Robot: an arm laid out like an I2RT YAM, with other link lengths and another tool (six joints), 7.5 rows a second.
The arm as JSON. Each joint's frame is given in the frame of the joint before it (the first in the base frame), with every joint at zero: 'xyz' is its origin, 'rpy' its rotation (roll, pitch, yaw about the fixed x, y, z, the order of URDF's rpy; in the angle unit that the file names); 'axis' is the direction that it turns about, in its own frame. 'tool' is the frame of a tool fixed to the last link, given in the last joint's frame.
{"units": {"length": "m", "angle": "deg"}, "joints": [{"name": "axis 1", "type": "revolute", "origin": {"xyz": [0.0, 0.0, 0.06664], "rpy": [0.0, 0.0, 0.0]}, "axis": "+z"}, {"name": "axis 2", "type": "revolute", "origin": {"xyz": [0.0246, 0.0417, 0.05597], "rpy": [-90.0, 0.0, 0.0]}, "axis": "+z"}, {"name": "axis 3", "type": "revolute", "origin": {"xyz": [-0.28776, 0.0, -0.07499], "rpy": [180.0, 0.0, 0.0]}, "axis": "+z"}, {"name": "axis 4", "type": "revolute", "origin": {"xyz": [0.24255, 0.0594, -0.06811], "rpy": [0.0, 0.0, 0.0]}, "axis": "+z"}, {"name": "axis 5", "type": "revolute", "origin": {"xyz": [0.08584, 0.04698, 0.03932], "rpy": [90.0, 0.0, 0.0]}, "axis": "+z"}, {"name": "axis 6", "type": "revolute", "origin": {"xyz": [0.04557, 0.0, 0.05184], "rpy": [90.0, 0.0, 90.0]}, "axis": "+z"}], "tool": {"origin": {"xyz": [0.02, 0.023, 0.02], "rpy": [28.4, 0.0, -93.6]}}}
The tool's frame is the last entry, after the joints.
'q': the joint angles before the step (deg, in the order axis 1, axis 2, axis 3, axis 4, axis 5, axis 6). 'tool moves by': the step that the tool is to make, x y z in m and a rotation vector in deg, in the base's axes. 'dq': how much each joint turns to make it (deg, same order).
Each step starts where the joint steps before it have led.
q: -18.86, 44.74, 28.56, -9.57, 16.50, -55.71
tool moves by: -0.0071, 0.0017, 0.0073, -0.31, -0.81, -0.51
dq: -0.09, -2.29, 0.87, -2.34, 0.39, 0.16
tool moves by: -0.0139, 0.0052, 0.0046, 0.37, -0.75, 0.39
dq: -0.07, -4.48, 0.37, -4.37, -0.66, 0.36
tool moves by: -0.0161, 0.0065, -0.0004, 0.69, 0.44, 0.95
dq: -0.07, -4.92, 0.08, -5.65, -1.14, 0.04
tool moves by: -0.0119, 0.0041, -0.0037, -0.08, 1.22, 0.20
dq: -0.02, -3.40, -0.39, -3.99, 0.01, -0.54
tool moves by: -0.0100, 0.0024, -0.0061, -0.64, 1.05, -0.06
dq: -0.42, -3.11, -1.15, -2.46, 0.10, -1.05
